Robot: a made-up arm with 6 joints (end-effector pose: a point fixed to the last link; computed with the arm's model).
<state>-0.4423 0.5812 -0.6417 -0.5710 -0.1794 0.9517</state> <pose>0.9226 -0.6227 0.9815 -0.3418 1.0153 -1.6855</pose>
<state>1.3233 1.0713 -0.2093 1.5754 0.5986 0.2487</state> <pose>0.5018 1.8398 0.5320 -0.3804 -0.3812 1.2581</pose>
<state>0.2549 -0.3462 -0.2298 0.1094 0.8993 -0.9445</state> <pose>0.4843 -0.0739 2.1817 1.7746 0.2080 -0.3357</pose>
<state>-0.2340 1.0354 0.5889 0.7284 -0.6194 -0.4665</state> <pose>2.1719 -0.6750 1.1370 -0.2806 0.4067 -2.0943</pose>
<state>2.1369 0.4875 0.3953 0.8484 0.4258 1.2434</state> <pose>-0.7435 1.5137 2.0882 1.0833 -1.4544 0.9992</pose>
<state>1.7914 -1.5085 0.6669 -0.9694 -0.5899 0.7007</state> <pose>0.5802 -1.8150 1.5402 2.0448 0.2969 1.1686</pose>
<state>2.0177 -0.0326 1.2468 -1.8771 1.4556 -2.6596</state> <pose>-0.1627 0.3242 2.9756 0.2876 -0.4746 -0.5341</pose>
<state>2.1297 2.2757 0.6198 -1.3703 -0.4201 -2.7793</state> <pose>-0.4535 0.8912 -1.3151 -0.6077 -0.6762 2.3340</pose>
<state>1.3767 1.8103 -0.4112 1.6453 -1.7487 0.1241</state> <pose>0.2672 1.1664 -0.6329 -2.4552 -1.8144 0.7078</pose>
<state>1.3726 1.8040 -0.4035 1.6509 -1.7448 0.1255</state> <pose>0.2735 1.1800 -0.6285 -2.4456 -1.8090 0.6974</pose>
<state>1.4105 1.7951 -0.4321 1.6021 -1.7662 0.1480</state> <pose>0.2381 1.1719 -0.6081 2.4336 1.7900 -0.6852</pose>
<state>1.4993 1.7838 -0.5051 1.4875 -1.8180 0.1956</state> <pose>0.1576 1.1313 -0.5651 2.3200 1.6838 -0.6323</pose>
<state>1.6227 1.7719 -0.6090 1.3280 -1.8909 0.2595</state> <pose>0.0599 1.0602 -0.4984 2.1566 1.5365 -0.5340</pose>
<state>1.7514 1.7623 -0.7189 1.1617 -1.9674 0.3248</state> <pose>-0.0231 0.9772 -0.4169 1.9846 1.3829 -0.4012</pose>
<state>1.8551 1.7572 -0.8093 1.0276 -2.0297 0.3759</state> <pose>-0.0766 0.9073 -0.3417 1.8463 1.2576 -0.2730</pose>
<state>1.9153 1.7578 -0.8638 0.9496 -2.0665 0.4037</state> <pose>-0.1018 0.8642 -0.2949 1.7636 1.1832 -0.1904</pose>
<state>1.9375 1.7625 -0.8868 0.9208 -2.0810 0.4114</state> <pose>-0.1083 0.8437 -0.2781 1.7268 1.1546 -0.1582</pose>
